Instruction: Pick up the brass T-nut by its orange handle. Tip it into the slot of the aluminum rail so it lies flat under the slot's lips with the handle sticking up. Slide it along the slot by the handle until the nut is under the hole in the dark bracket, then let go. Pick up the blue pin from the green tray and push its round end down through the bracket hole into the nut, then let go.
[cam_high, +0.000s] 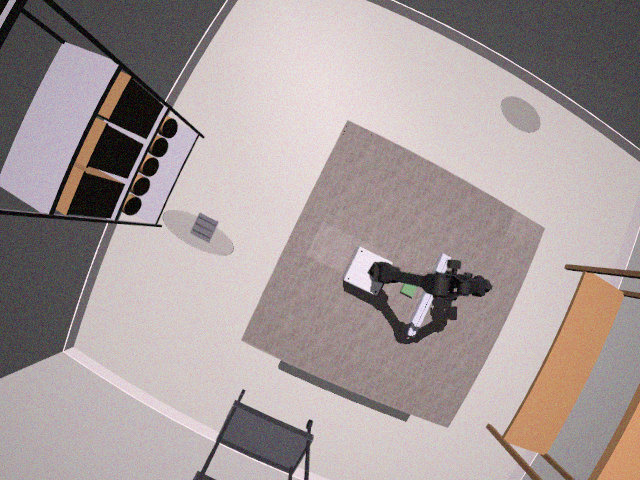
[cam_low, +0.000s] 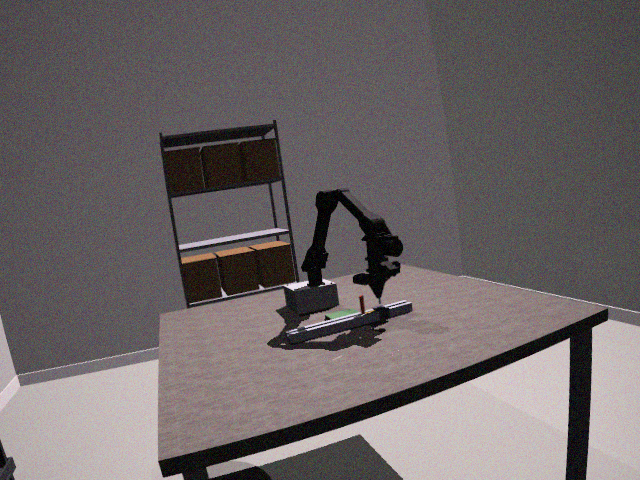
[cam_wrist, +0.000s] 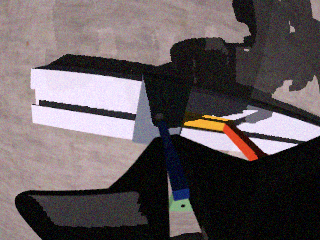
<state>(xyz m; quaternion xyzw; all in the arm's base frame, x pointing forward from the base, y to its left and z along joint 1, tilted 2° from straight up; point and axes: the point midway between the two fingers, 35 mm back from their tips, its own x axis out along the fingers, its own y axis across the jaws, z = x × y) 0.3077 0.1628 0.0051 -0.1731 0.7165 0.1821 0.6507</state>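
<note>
Right now my gripper tip is right at the blue pin. Round my gripper tip: green tray: 10 cm behind, 10 cm to the right, 6 cm below.
</note>
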